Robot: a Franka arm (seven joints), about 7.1 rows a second.
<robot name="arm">
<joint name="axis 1" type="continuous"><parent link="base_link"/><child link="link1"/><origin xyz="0 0 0.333" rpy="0 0 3.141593"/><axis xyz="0 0 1"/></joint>
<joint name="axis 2" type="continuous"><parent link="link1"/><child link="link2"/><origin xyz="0 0 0" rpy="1.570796 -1.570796 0"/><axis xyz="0 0 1"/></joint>
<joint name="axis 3" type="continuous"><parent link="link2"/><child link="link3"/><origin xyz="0.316 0 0" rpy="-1.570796 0 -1.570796"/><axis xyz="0 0 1"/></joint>
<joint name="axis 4" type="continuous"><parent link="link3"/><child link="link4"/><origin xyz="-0.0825 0 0" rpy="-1.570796 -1.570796 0"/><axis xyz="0 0 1"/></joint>
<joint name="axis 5" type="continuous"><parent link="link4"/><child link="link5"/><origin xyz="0.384 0.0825 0" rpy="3.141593 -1.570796 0"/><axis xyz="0 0 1"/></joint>
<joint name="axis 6" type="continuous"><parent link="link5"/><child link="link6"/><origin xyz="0 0 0" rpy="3.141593 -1.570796 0"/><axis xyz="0 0 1"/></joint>
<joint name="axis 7" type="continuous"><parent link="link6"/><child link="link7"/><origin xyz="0 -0.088 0" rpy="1.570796 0 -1.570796"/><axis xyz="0 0 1"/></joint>
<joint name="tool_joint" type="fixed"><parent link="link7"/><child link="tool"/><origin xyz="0 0 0.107"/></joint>
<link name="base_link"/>
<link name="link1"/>
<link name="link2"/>
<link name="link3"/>
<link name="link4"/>
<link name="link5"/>
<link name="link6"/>
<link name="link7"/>
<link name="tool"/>
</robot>
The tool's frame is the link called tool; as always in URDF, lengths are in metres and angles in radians. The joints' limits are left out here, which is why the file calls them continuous.
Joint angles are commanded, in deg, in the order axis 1, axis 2, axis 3, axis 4, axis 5, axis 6, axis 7. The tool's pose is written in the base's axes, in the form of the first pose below.
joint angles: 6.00, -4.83, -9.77, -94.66, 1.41, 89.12, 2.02
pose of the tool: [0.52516 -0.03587 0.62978], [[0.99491 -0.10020 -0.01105], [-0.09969 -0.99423 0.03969], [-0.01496 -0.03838 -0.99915]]
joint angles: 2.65, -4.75, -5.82, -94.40, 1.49, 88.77, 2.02
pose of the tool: [0.52523 -0.02858 0.63108], [[0.99585 -0.08993 -0.01387], [-0.08940 -0.99537 0.03520], [-0.01697 -0.03382 -0.99928]]
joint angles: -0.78, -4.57, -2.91, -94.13, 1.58, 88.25, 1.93
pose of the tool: [0.52501 -0.03195 0.63103], [[0.99501 -0.09752 -0.02089], [-0.09680 -0.99476 0.03301], [-0.02400 -0.03082 -0.99924]]
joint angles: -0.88, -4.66, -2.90, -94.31, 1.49, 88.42, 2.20
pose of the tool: [0.52473 -0.03296 0.63063], [[0.99440 -0.10382 -0.01954], [-0.10318 -0.99417 0.03145], [-0.02270 -0.02926 -0.99931]]
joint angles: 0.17, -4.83, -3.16, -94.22, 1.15, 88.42, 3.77
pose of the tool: [0.52425 -0.02648 0.63290], [[0.99297 -0.11728 -0.01575], [-0.11686 -0.99282 0.02555], [-0.01863 -0.02353 -0.99955]]
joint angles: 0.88, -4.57, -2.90, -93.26, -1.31, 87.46, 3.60
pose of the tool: [0.52433 -0.02217 0.63692], [[0.99491 -0.09827 -0.02222], [-0.09867 -0.99496 -0.01804], [-0.02033 0.02014 -0.99959]]
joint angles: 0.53, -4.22, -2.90, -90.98, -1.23, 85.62, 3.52
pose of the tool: [0.52303 -0.02519 0.64952], [[0.99440 -0.10367 -0.02071], [-0.10402 -0.99443 -0.01684], [-0.01885 0.01890 -0.99964]]
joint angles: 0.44, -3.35, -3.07, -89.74, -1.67, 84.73, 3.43
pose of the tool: [0.52607 -0.02845 0.65028], [[0.99377 -0.10726 -0.03023], [-0.10801 -0.99385 -0.02453], [-0.02742 0.02765 -0.99924]]
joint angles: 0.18, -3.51, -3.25, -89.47, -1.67, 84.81, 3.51
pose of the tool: [0.52511 -0.03257 0.65405], [[0.99296 -0.11649 -0.02153], [-0.11700 -0.99283 -0.02444], [-0.01853 0.02679 -0.99947]]
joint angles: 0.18, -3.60, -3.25, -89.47, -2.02, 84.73, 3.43
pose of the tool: [0.52441 -0.03326 0.65477], [[0.99306 -0.11557 -0.02170], [-0.11620 -0.99276 -0.03043], [-0.01802 0.03274 -0.99930]]
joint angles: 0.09, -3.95, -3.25, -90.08, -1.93, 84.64, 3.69
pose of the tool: [0.52224 -0.03388 0.65290], [[0.99222 -0.12134 -0.02774], [-0.12211 -0.99212 -0.02815], [-0.02411 0.03132 -0.99922]]
